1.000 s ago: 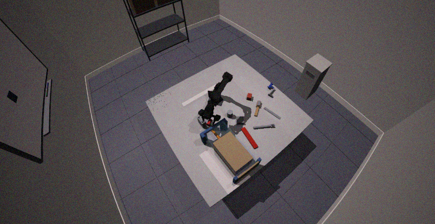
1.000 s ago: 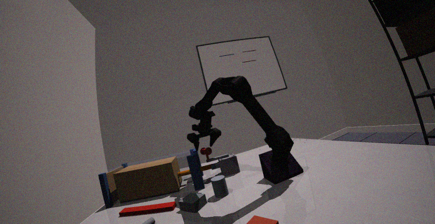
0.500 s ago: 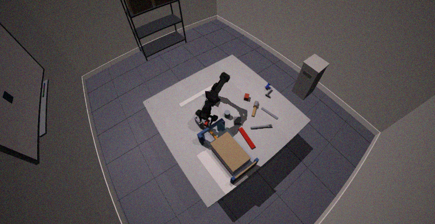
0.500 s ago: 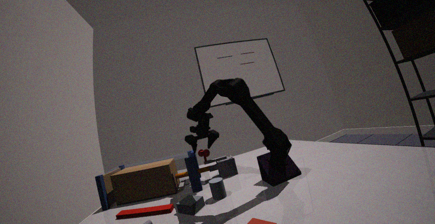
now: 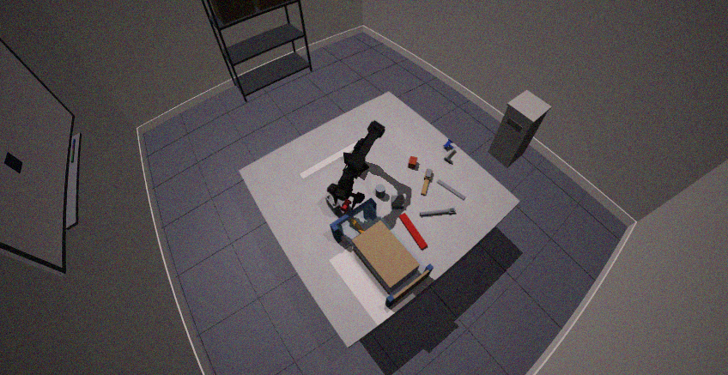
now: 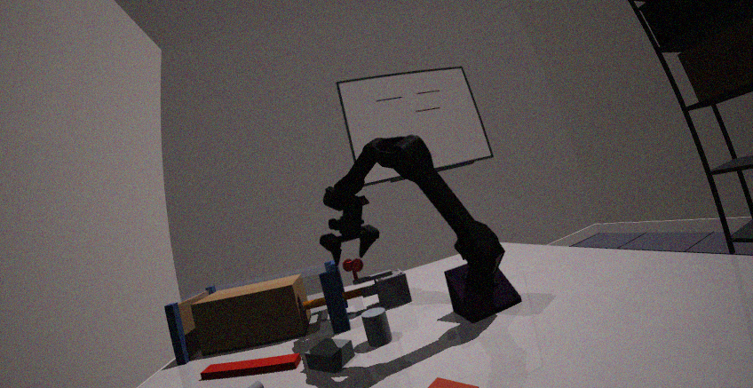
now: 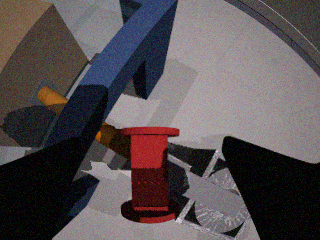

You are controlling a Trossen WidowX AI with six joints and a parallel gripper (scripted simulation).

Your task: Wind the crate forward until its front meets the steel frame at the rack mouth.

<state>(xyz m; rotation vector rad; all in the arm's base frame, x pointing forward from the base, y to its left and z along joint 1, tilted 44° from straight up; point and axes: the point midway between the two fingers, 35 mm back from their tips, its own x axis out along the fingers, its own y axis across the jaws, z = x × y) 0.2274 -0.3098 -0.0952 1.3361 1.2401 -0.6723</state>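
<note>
Right now the winch handle with red knob is 40 mm behind my gripper tip, 20 mm to the left of it and 60 mm below it. The rest, counted from my gripper tip: grey block: 130 mm ahead, 280 mm to the left, 140 mm below; blue frame: 50 mm ahead, 10 mm to the left, 50 mm below; grey winch: 120 mm behind, 20 mm to the left, 130 mm below.
</note>
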